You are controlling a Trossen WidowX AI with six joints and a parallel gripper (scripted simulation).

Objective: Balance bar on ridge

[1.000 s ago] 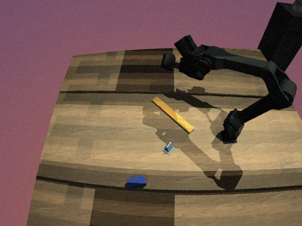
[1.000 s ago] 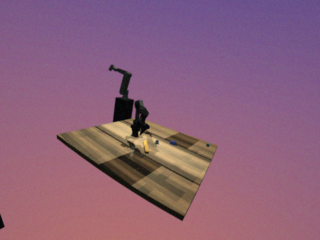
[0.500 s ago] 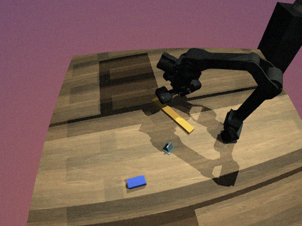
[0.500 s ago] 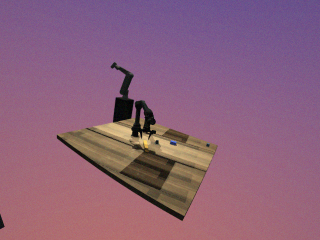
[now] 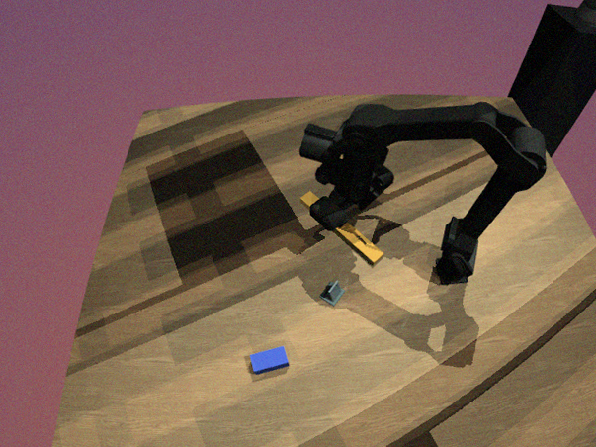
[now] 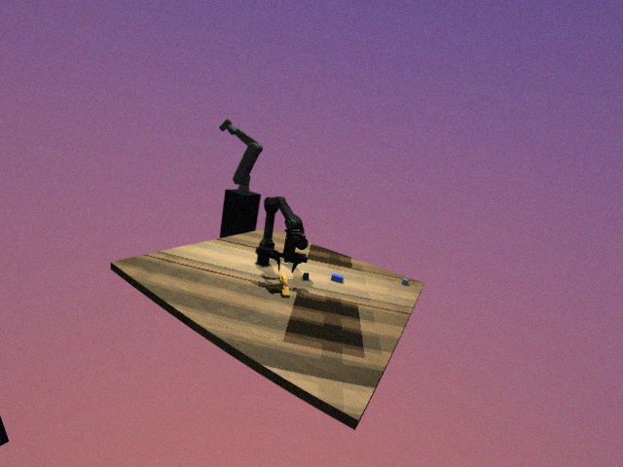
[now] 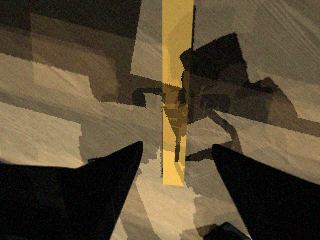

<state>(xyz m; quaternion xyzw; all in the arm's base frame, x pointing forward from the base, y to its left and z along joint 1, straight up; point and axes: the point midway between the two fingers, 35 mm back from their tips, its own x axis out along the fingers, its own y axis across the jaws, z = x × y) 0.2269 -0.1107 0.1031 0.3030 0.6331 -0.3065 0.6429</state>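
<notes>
Right now the bar is 60 mm below my gripper tip, 20 mm to the right of it and 20 mm ahead of it. Also, from my gripper tip: small blue cube: 610 mm to the left, 510 mm ahead, 50 mm below; blue oblong block: 280 mm to the left, 180 mm ahead, 50 mm below.
</notes>
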